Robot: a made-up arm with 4 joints. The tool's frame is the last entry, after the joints.
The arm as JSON. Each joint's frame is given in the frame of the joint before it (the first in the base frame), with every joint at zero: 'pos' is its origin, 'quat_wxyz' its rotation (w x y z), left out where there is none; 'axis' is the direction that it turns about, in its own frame. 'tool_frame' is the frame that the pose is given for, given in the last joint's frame.
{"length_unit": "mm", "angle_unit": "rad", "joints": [
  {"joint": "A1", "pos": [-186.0, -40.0, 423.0], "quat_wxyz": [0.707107, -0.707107, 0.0, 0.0], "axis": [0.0, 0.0, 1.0]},
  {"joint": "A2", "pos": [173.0, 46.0, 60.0], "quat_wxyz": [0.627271, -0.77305, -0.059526, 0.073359], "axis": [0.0, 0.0, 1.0]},
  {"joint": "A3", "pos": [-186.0, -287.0, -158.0], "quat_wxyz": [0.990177, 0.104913, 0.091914, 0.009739], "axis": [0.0, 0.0, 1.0]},
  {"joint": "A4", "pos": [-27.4, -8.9, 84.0], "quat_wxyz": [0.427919, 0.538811, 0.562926, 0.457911], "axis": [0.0, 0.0, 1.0]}
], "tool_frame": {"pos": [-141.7, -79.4, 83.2], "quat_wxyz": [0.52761, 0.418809, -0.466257, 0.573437]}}
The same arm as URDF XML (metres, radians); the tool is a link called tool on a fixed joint. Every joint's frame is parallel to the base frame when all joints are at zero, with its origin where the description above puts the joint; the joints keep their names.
<robot name="arm">
<joint name="A1" type="continuous"><parent link="base_link"/><child link="link1"/><origin xyz="-0.186 -0.04 0.423"/><axis xyz="0 1 0"/></joint>
<joint name="A2" type="continuous"><parent link="link1"/><child link="link2"/><origin xyz="0.173 0.06 -0.046"/><axis xyz="-0.188098 -0.202298 -0.96109"/></joint>
<joint name="A3" type="continuous"><parent link="link2"/><child link="link3"/><origin xyz="-0.153 0.32 0.127"/><axis xyz="0 0 -1"/></joint>
<joint name="A4" type="continuous"><parent link="link3"/><child link="link4"/><origin xyz="-0.027 0.01 -0.084"/><axis xyz="0.972326 -0.092802 0.214406"/></joint>
<joint name="tool_joint" type="fixed"><parent link="link4"/><child link="tool"/><origin xyz="0.077 0.134 0.097" rpy="0 0 0"/></joint>
<link name="base_link"/>
<link name="link1"/>
<link name="link2"/>
<link name="link3"/>
<link name="link4"/>
<link name="tool"/>
</robot>

